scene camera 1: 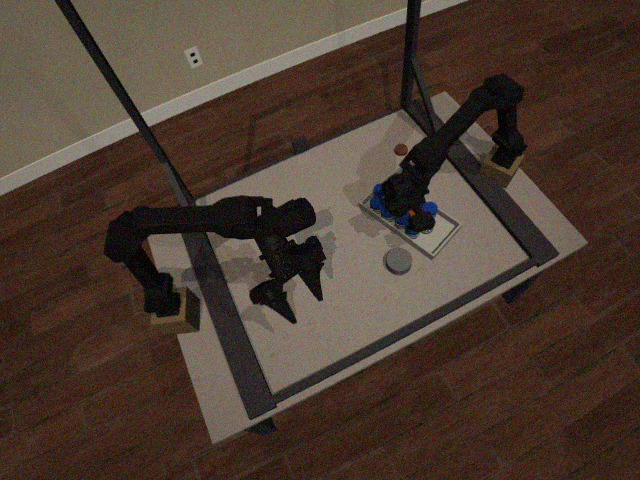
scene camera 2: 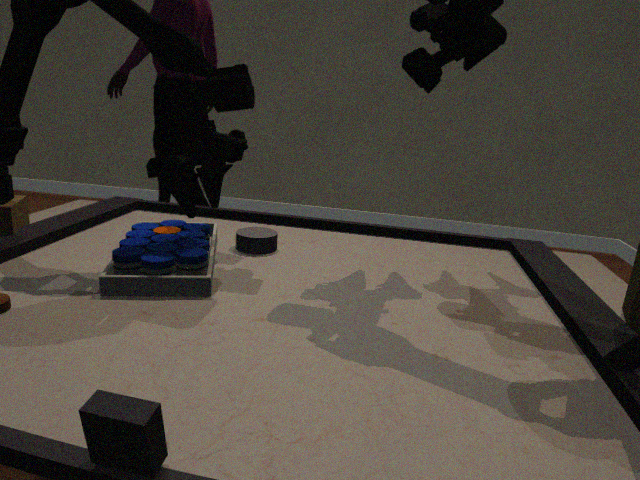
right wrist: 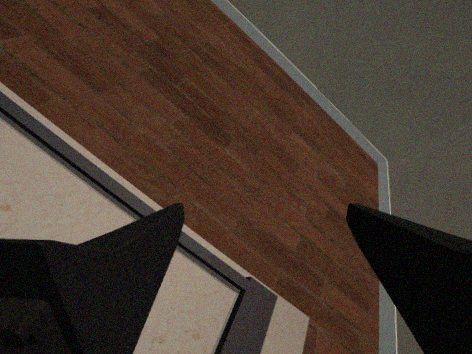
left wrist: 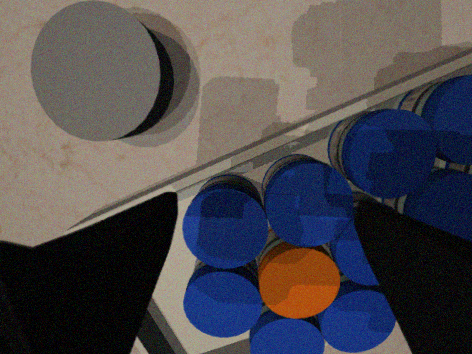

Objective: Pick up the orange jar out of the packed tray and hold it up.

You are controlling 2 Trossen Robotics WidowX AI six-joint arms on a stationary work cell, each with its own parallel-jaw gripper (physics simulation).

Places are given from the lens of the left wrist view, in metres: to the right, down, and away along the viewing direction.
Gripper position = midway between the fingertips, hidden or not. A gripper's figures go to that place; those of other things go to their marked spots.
left gripper [left wrist: 267, 207]: 0.01, 0.01, 0.10
grey round disc [left wrist: 99, 78]: -0.07, -0.05, 0.14
orange jar [left wrist: 296, 282]: 0.03, 0.06, 0.15
blue-capped jar [left wrist: 307, 203]: 0.04, 0.01, 0.14
blue-capped jar [left wrist: 359, 311]: 0.07, 0.08, 0.15
